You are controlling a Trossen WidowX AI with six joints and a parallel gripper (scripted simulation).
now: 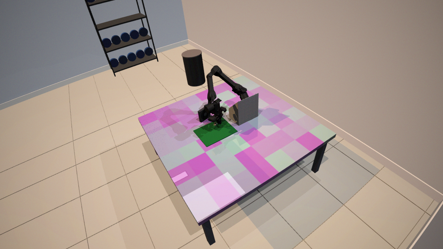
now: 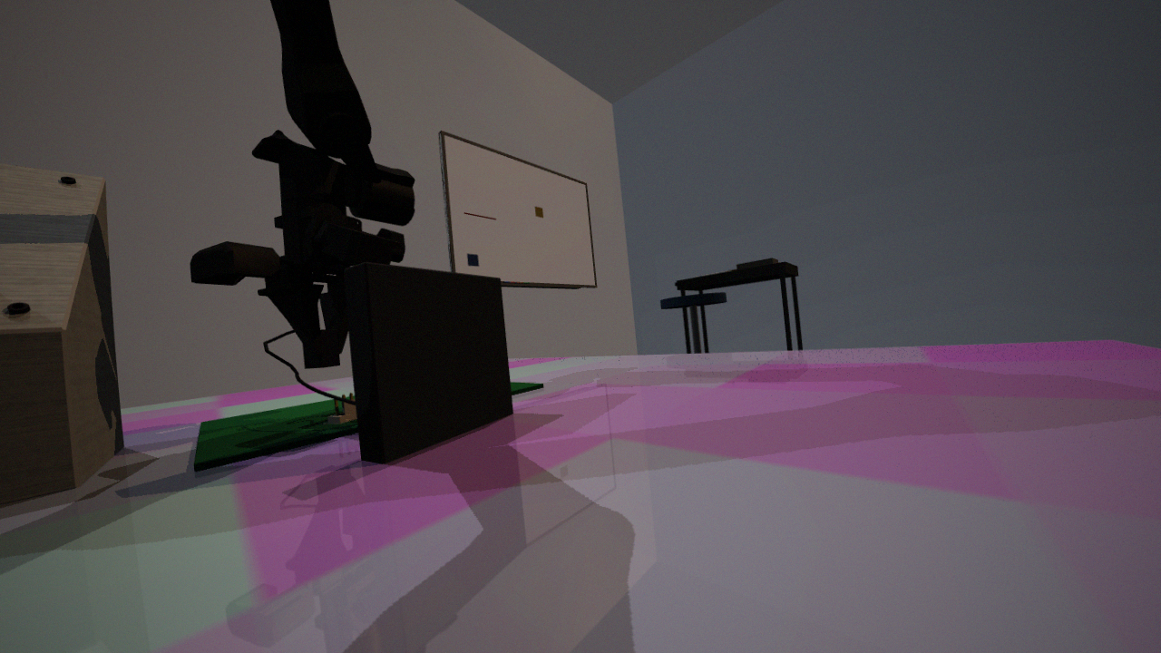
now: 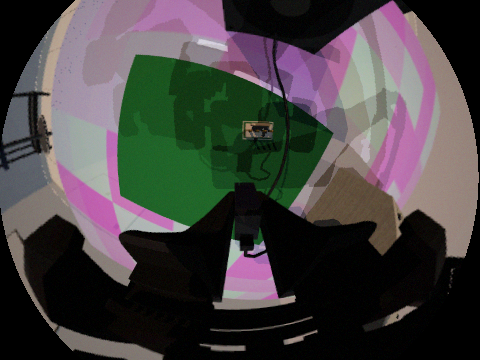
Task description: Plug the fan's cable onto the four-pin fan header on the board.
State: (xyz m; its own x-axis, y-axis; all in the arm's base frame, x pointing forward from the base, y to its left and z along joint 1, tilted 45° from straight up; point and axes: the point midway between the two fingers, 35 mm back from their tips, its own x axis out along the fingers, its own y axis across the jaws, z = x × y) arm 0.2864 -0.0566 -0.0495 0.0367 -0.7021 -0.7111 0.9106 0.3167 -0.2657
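The fan plug is 10 mm to the left of my gripper tip and 10 mm above it. Also, from my gripper tip: tan four-pin header: 60 mm to the right, 70 mm below; green board: 50 mm ahead, 20 mm to the left, 80 mm below; black fan: 40 mm ahead, 180 mm to the right, 10 mm below.
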